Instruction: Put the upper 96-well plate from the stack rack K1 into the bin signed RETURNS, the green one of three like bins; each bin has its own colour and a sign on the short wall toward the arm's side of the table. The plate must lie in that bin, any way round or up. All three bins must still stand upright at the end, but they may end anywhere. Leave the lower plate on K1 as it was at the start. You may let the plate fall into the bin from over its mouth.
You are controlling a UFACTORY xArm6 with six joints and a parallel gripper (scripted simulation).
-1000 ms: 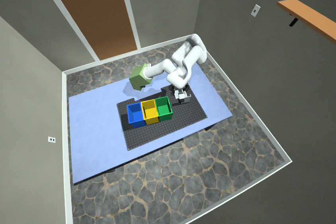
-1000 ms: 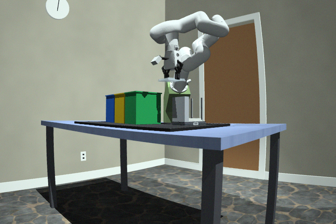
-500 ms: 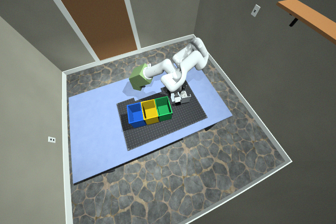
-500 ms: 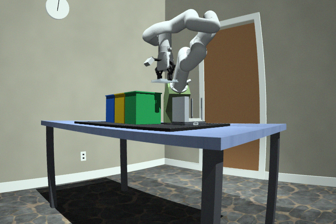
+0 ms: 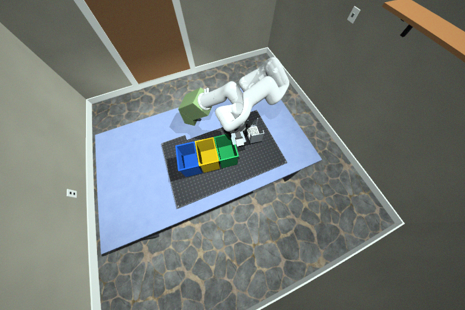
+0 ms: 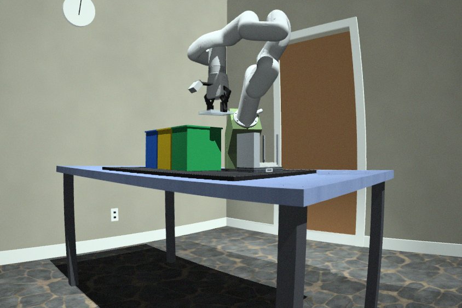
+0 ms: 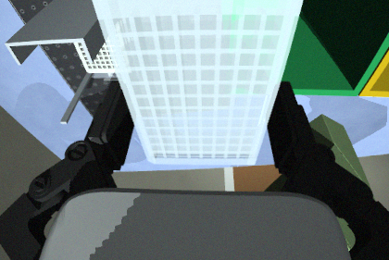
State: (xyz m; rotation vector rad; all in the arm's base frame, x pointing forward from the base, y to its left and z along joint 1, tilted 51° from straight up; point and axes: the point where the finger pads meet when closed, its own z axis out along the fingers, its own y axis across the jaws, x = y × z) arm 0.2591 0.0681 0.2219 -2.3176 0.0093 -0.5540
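Now: hand 16 cm above the green bin, 8 cm to the left of it and 5 cm short of it. The rest, counted from my hand: blue bin (34 cm to the right, 16 cm below, 10 cm ahead); yellow bin (21 cm to the right, 16 cm below, 8 cm ahead); 96-well plate (1 cm below).
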